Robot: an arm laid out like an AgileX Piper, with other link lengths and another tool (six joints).
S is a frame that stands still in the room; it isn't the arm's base.
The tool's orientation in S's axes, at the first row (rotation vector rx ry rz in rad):
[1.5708 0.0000 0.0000]
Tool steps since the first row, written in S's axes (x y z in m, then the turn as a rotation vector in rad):
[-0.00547 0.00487 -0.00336 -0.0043 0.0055 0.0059]
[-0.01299 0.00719 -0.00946 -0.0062 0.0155 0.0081]
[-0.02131 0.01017 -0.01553 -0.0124 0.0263 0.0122]
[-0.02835 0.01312 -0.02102 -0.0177 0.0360 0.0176]
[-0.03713 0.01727 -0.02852 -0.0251 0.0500 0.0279]
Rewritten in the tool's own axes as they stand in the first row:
[-0.00547 -0.00336 -0.00487 -0.0043 0.0059 -0.0055]
[-0.01299 -0.00946 -0.00719 -0.0062 0.0081 -0.0155]
[-0.02131 -0.01553 -0.01017 -0.0124 0.0122 -0.0263]
[-0.02835 -0.02102 -0.01312 -0.0177 0.0176 -0.0360]
[-0.03713 -0.02852 -0.01727 -0.0251 0.0279 -0.0500]

